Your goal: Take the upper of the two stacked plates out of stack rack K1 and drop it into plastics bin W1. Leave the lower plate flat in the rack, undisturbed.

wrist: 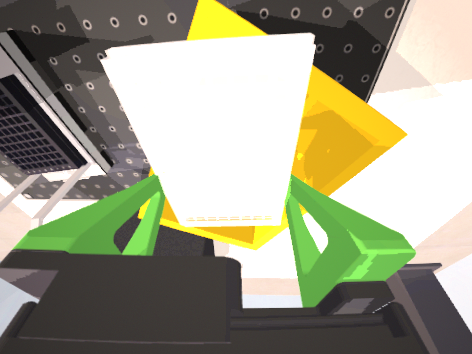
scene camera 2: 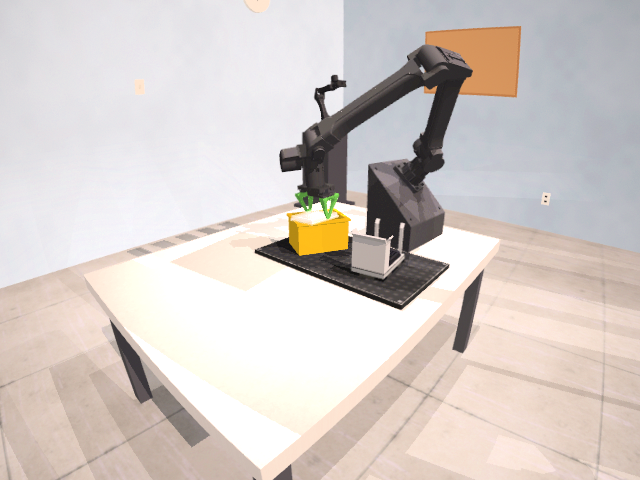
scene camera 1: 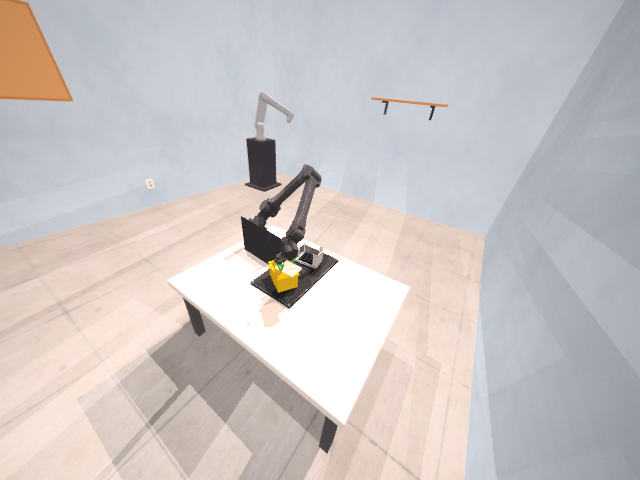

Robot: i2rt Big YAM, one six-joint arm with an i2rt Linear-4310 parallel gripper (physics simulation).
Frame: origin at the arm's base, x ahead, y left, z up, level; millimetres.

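Seen in the pictures: gripper, between the fingertips: (wrist: 225,178) (scene camera 2: 318,216) (scene camera 1: 286,267); arm's base, origin of its link: (scene camera 2: 408,178) (scene camera 1: 257,225).
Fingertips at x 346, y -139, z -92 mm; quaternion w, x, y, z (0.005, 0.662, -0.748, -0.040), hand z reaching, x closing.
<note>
Offsets run from my fingertips to a thing's top centre. "spot": to the spot under its first point. Level surfaces: height alone.
My gripper (scene camera 2: 318,212) (wrist: 225,178), with green fingers, is shut on a white plate @[17 mm ahead, 0 mm left, 14 mm up] (scene camera 2: 312,217) (wrist: 215,125) (scene camera 1: 290,269). The plate is at the mouth of the yellow plastics bin W1 @[10 mm back, 11 mm right, 3 mm down] (scene camera 1: 286,283) (scene camera 2: 321,237) (wrist: 350,100), turned at an angle to its walls; whether it touches the rim I cannot tell. The light grey stack rack K1 @[17 mm ahead, 228 mm left, 17 mm up] (scene camera 1: 316,261) (scene camera 2: 370,254) stands beside the bin. A dark plate with a grid of wells @[spot: 21 mm ahead, 192 mm left, 63 mm down] (wrist: 37,127) lies flat in the rack, partly cut off at the left of the wrist view.
Bin and rack stand on a black perforated board (scene camera 1: 289,299) (scene camera 2: 400,299) on the white table @[116 mm down] (scene camera 1: 356,330) (scene camera 2: 206,330). The arm's dark base (scene camera 2: 408,206) is behind the rack, whose upright posts rise on the base side. Another arm on a pedestal (scene camera 1: 262,162) stands away from the table.
</note>
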